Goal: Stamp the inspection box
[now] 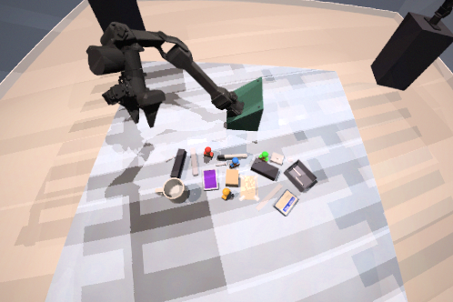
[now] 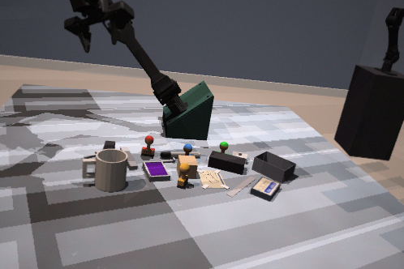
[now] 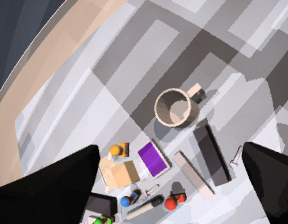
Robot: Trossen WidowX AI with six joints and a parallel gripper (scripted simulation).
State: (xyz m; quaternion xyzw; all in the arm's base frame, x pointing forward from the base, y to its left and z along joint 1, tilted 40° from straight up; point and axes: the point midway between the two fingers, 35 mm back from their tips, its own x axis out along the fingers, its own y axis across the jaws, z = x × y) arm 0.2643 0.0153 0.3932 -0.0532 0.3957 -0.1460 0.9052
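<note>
The green-knobbed stamp lies 39 cm to the left of my gripper tip, 32 cm below it and 13 cm behind it. Round my gripper tip: purple ink pad 34 cm below, 18 cm to the left, 1 cm ahead; red-knobbed stamp 32 cm below, 15 cm to the left, 10 cm behind; mug 30 cm below, 10 cm ahead, 5 cm to the left.
</note>
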